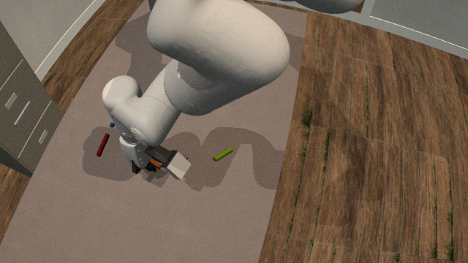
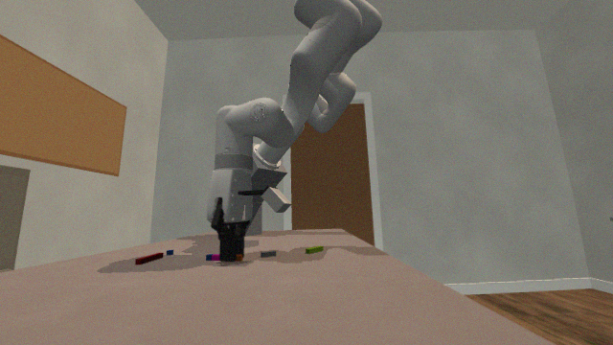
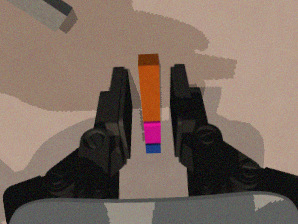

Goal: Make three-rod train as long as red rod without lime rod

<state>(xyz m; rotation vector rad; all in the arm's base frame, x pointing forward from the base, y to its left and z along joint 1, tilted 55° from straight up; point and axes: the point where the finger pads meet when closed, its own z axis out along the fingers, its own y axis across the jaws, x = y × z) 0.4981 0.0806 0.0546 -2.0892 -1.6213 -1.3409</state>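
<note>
Right now my hand is 20 mm above the orange rod. From my hand the other things lie so: grey rod: 60 mm to the left, 50 mm behind, 20 mm below; then magenta rod: 30 mm to the right, 20 mm below; then red rod: 170 mm to the right, 20 mm below, 20 mm ahead.
</note>
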